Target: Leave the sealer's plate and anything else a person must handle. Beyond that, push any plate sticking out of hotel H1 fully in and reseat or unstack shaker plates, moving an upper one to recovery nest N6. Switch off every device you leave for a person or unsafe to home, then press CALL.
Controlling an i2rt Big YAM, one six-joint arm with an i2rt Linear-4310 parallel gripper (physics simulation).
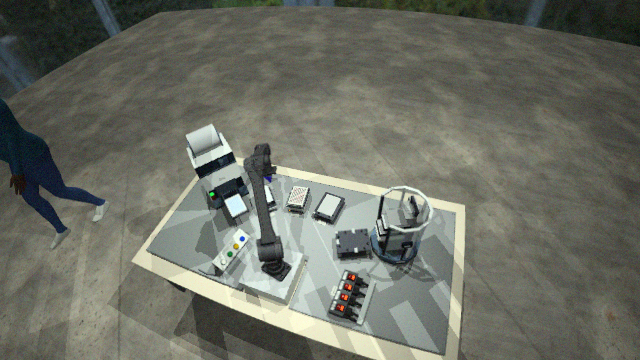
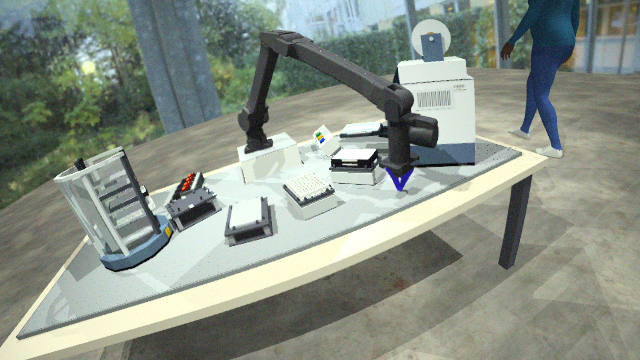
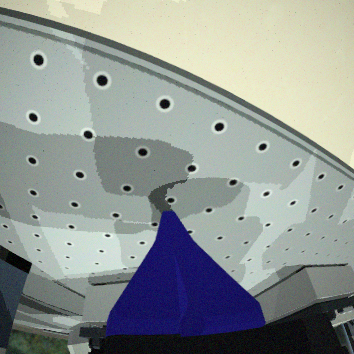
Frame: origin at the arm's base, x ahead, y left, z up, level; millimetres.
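Where they show: gripper, fingertip midpoint: (image 1: 270, 182) (image 2: 399, 190) (image 3: 167, 217); arm's base, link origin: (image 1: 276, 268) (image 2: 259, 147).
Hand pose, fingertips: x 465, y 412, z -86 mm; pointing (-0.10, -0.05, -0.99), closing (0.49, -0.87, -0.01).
Things, the pixels of their centre, and the offset from my fingertips. "spot": a spot on its surface instead.
- white sealer, body centre: (image 2: 431, 91) (image 1: 214, 163) dx -177, dy +220, dz +227 mm
- dotted white plate, body centre: (image 2: 306, 185) (image 1: 298, 196) dx -48, dy -251, dz +61 mm
- nest with a white plate, surface spot: (image 2: 247, 212) (image 1: 329, 202) spot: dx +2, dy -422, dz +47 mm
- dark nest, body centre: (image 2: 192, 206) (image 1: 352, 242) dx -152, dy -644, dz +37 mm
- switch strip, surface spot: (image 2: 189, 182) spot: dx -365, dy -720, dz +49 mm
- button panel, body centre: (image 3: 93, 347) (image 2: 325, 140) (image 1: 231, 250) dx -495, dy -130, dz +41 mm
My gripper (image 1: 269, 179) (image 2: 399, 189) (image 3: 167, 217) is shut and empty, its blue fingertips low over the perforated table top between the sealer and the far table edge. The white sealer (image 1: 212, 157) (image 2: 445, 115) holds a plate (image 1: 236, 205) on its extended tray. A shaker with a plate (image 2: 354, 157) stands beside the gripper. A second shaker carries a dotted white plate (image 1: 298, 196) (image 2: 308, 187). A nest with a white plate (image 1: 330, 205) (image 2: 247, 212) and a dark nest (image 1: 352, 242) (image 2: 192, 201) follow. The round hotel (image 1: 374, 242) (image 2: 135, 255) holds several plates.
The switch strip (image 1: 345, 295) (image 2: 189, 182) shows several red lit switches. The button panel (image 1: 231, 250) (image 2: 325, 140) has white, green, yellow and blue buttons and lies beside the arm's base (image 1: 250, 284) (image 2: 270, 162). A person (image 1: 37, 160) (image 2: 550, 65) walks beyond the sealer's end of the table.
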